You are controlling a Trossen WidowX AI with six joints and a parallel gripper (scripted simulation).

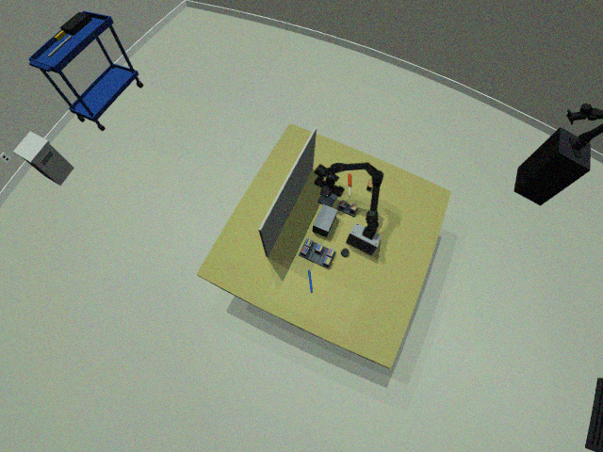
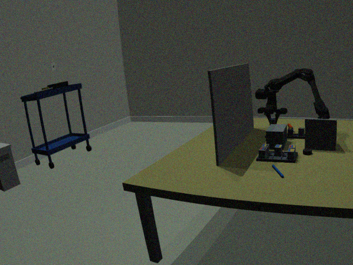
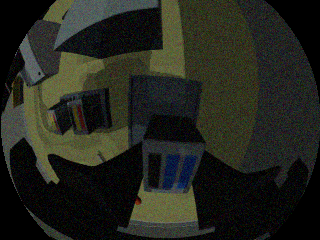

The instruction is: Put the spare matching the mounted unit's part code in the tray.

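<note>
Right now my gripper tip is 1 cm past the dark square tray and 7 cm above it. Round my gripper tip: small stand: 15 cm behind, 1 cm to the left, 6 cm below; then grey mounted unit: 7 cm behind, 19 cm to the left, 2 cm below; then grey upright panel: 17 cm ahead, 19 cm to the left, 15 cm above.
</note>
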